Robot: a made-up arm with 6 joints. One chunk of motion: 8 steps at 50 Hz.
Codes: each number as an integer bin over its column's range. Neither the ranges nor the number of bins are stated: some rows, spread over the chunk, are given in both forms.
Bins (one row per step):
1: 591 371 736 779 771 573
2: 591 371 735 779 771 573
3: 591 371 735 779 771 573
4: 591 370 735 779 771 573
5: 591 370 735 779 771 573
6: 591 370 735 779 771 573
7: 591 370 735 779 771 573
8: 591 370 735 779 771 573
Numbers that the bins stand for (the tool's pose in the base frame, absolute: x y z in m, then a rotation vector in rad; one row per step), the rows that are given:
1: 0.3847 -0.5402 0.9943 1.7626 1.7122 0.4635
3: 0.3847 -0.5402 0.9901 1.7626 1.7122 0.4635
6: 0.3847 -0.5444 0.9901 1.7626 1.7122 0.4635
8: 0.3847 -0.5444 0.9901 1.7626 1.7122 0.4635
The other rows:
2: 0.3847 -0.5402 0.9901 1.7626 1.7122 0.4635
4: 0.3847 -0.5444 0.9901 1.7626 1.7122 0.4635
5: 0.3847 -0.5444 0.9901 1.7626 1.7122 0.4635
7: 0.3847 -0.5444 0.9901 1.7626 1.7122 0.4635

